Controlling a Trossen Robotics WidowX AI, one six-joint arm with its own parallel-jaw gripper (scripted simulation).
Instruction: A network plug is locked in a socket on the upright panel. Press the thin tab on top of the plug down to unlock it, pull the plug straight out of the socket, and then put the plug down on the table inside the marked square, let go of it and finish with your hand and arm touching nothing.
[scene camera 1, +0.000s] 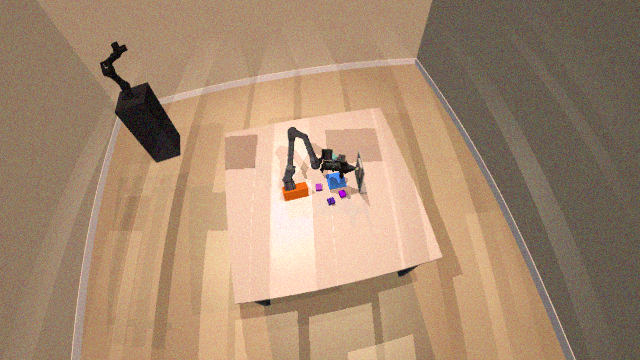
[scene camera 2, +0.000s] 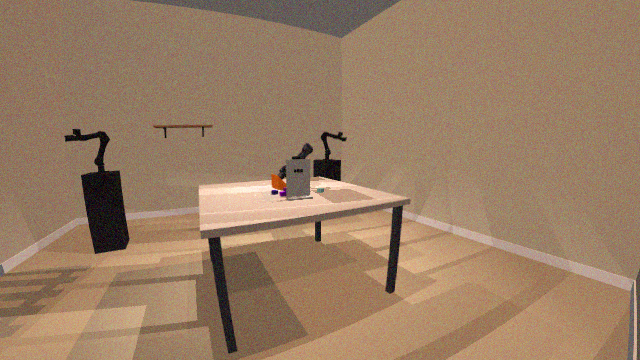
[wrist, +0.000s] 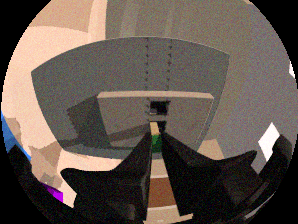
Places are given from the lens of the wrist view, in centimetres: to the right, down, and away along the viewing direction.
gripper (wrist: 155, 136): 0, 2, 10
grey upright panel (wrist: 98, 99): -5, -1, 9
